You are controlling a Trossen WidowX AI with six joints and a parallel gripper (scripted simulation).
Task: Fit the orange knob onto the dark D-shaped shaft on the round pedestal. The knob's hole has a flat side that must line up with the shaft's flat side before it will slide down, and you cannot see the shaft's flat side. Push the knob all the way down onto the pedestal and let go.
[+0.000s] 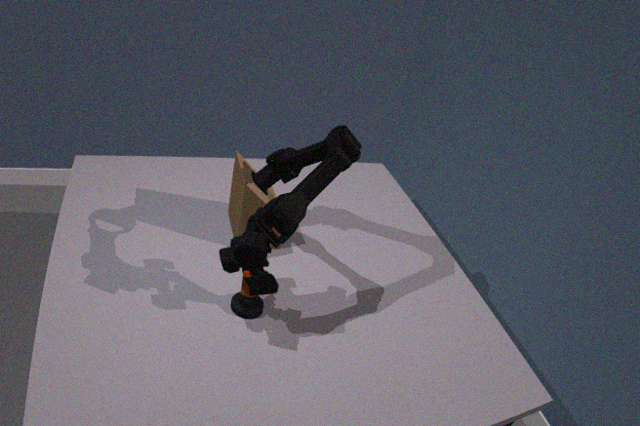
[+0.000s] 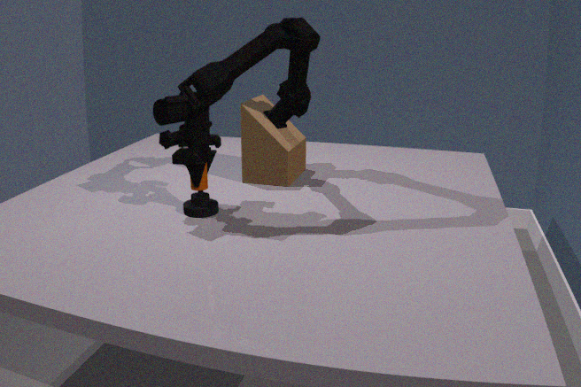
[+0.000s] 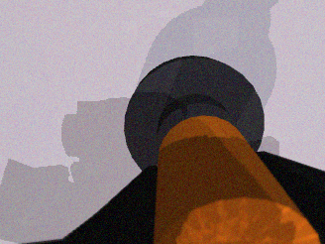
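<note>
The orange knob is 20 mm above my gripper tip. From my gripper tip the other things lie so: dark round pedestal: 40 mm below.
</note>
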